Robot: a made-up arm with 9 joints. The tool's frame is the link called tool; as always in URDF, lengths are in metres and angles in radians. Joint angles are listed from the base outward.
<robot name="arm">
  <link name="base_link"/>
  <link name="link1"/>
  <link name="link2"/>
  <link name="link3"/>
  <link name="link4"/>
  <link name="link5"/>
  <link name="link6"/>
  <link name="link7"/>
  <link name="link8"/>
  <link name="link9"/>
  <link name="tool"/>
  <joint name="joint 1" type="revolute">
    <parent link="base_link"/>
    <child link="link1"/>
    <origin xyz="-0.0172 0.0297 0.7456" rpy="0 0 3.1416"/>
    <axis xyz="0 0 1"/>
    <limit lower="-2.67" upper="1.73"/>
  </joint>
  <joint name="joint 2" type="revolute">
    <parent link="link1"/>
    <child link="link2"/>
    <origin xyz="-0.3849 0.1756 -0.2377" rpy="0 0 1.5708"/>
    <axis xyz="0 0 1"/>
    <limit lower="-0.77" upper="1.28"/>
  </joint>
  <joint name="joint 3" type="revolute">
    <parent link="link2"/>
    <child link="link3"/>
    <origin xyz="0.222 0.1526 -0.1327" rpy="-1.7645 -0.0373 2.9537"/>
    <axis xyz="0 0 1"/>
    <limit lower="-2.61" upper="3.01"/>
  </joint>
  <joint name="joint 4" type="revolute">
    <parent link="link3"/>
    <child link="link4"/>
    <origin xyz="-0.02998 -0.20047 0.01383" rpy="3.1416 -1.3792 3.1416"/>
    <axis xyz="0 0 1"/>
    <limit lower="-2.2" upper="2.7"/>
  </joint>
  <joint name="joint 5" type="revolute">
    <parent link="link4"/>
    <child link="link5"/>
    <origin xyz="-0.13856 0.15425 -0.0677" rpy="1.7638 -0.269 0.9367"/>
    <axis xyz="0 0 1"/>
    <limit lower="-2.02" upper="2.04"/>
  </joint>
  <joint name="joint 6" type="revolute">
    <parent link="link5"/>
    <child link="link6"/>
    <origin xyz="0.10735 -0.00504 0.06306" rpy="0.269 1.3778 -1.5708"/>
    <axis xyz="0 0 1"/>
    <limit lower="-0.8" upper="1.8"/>
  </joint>
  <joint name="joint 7" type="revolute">
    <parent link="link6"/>
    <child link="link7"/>
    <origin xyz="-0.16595 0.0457 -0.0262" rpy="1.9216 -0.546 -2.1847"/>
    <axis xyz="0 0 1"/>
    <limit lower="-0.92" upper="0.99"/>
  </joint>
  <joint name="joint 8" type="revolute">
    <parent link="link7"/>
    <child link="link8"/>
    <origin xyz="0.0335 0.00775 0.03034" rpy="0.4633 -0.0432 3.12"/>
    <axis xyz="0 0 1"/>
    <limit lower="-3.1" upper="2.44"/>
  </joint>
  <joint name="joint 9" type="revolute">
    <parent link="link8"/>
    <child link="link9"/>
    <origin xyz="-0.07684 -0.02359 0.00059" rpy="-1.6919 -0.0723 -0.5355"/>
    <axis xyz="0 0 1"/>
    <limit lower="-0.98" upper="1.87"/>
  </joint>
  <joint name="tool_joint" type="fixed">
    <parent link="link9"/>
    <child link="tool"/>
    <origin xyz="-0.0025 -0.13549 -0.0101" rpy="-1.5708 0 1.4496"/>
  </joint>
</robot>
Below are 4 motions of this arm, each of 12 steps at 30 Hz.
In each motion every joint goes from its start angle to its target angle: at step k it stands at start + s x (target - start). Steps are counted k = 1, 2, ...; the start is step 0. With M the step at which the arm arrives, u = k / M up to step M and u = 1 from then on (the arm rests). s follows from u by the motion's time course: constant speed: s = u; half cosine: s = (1 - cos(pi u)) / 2; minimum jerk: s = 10 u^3 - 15 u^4 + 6 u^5.
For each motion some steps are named. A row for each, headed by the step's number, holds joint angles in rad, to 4 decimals.
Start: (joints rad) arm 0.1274 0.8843 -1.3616 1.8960 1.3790 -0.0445 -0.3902 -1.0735 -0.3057
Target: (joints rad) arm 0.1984 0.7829 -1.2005 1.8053 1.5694 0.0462 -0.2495 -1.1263 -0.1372
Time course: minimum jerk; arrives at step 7
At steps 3, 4, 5, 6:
3: 0.1535 0.8470 -1.3023 1.8626 1.4490 -0.0111 -0.3384 -1.0929 -0.2437
4: 0.1723 0.8202 -1.2598 1.8387 1.4994 0.0128 -0.3013 -1.1069 -0.1992
5: 0.1881 0.7976 -1.2238 1.8184 1.5418 0.0331 -0.2699 -1.1187 -0.1616
6: 0.1967 0.7853 -1.2042 1.8074 1.5650 0.0441 -0.2528 -1.1251 -0.1411

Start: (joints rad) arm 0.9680 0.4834 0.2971 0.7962 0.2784 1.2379 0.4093 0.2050 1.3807
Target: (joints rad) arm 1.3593 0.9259 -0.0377 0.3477 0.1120 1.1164 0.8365 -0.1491 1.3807
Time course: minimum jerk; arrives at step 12
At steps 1, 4, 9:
1: 0.9700 0.4857 0.2954 0.7939 0.2776 1.2373 0.4115 0.2032 1.3807
4: 1.0501 0.5763 0.2268 0.7021 0.2435 1.2124 0.4990 0.1307 1.3807
9: 1.3188 0.8801 -0.0030 0.3941 0.1292 1.1290 0.7923 -0.1124 1.3807

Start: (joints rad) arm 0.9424 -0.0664 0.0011 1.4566 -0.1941 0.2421 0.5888 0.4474 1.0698
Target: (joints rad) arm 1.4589 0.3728 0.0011 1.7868 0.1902 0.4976 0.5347 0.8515 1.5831
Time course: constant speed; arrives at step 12
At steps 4, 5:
4: 1.1146 0.0800 0.0011 1.5667 -0.0660 0.3273 0.5708 0.5821 1.2409
5: 1.1576 0.1166 0.0011 1.5942 -0.0340 0.3486 0.5663 0.6158 1.2837

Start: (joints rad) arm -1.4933 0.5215 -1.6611 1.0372 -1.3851 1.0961 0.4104 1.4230 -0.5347
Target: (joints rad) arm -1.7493 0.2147 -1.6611 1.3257 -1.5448 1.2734 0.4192 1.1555 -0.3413
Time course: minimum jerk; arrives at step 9
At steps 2, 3, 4, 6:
2: -1.5129 0.4981 -1.6611 1.0592 -1.3973 1.1096 0.4111 1.4026 -0.5199
3: -1.5470 0.4571 -1.6611 1.0977 -1.4186 1.1333 0.4122 1.3669 -0.4941
4: -1.5949 0.3998 -1.6611 1.1516 -1.4485 1.1664 0.4139 1.3169 -0.4580
6: -1.6956 0.2791 -1.6611 1.2652 -1.5113 1.2362 0.4174 1.2116 -0.3819

